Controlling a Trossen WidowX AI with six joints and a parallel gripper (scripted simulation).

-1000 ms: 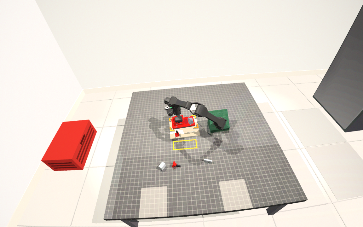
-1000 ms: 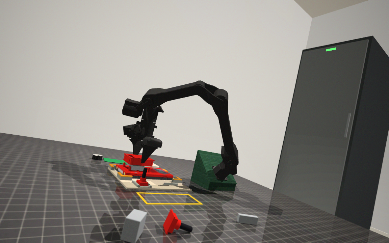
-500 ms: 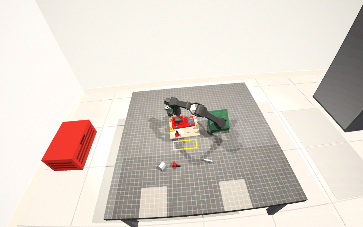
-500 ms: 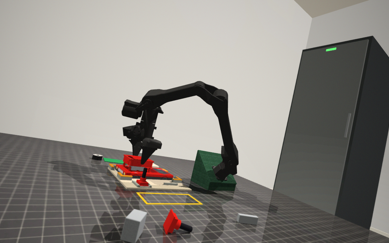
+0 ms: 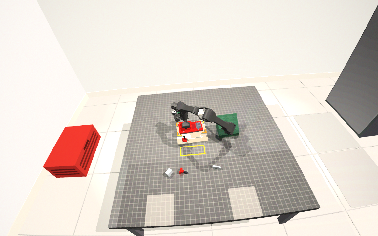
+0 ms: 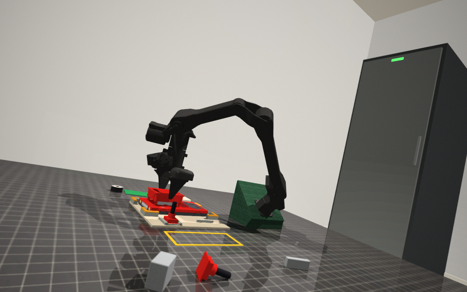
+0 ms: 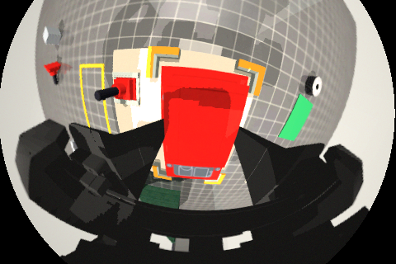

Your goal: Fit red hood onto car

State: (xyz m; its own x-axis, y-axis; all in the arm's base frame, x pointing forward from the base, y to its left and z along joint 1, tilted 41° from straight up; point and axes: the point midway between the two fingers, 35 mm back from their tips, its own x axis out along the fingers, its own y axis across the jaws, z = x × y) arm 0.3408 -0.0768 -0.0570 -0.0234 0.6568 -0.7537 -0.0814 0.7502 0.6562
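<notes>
Now: gripper tip 1 cm below the red hood. The rest, counted from my gripper tip: green strip (22 cm to the right, 5 cm below, 2 cm ahead); grey engine block (3 cm below); cream jig (4 cm below, 4 cm behind, 2 cm to the left).
</notes>
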